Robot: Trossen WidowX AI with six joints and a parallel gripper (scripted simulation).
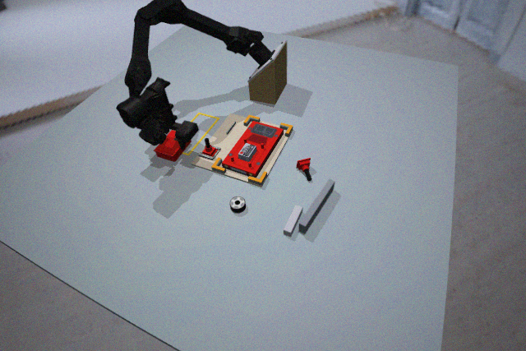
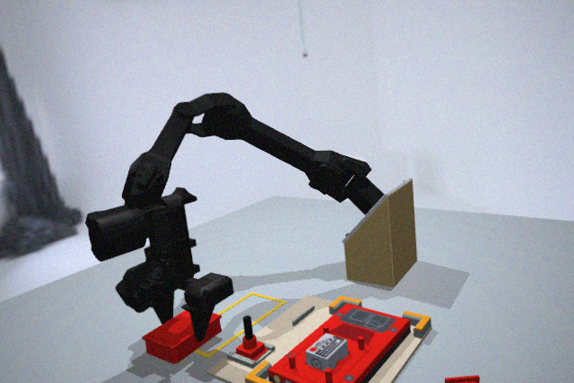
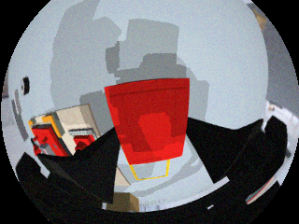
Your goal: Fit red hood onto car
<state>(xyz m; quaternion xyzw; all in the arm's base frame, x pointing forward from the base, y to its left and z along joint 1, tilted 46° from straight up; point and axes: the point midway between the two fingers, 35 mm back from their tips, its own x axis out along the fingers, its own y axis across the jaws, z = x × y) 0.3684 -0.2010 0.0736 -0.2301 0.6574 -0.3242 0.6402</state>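
My gripper tip is 24 cm to the right of the grey engine block and 2 cm past it. The rest, counted from my gripper tip: black-and-white wheel (26 cm to the left, 14 cm ahead, 1 cm below); red hood (1 cm above).
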